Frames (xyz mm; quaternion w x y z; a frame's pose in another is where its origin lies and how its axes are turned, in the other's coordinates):
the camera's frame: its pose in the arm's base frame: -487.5 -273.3 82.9 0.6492 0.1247 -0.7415 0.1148
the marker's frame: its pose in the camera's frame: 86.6 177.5 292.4 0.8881 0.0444 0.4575 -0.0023
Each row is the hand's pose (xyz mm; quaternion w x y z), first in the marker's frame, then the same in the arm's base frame.
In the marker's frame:
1: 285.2 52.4 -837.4 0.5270 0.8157 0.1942 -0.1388
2: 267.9 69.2 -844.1 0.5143 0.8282 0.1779 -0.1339
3: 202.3 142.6 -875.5 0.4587 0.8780 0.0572 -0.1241
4: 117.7 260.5 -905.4 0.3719 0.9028 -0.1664 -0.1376
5: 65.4 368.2 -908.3 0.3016 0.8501 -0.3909 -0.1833
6: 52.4 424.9 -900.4 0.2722 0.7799 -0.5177 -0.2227
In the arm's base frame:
1: -145.4 171.3 -286.8 0.5030 0.8019 0.1568 0.2817
2: -159.8 183.7 -303.0 0.4836 0.8135 0.1484 0.2868
3: -214.8 241.4 -368.8 0.3837 0.8735 0.0669 0.2921
4: -301.8 333.8 -445.3 0.2254 0.9357 -0.0998 0.2523
5: -379.4 418.0 -480.4 0.0949 0.9405 -0.2852 0.1586
6: -416.2 463.7 -482.0 0.0367 0.9122 -0.4000 0.0809

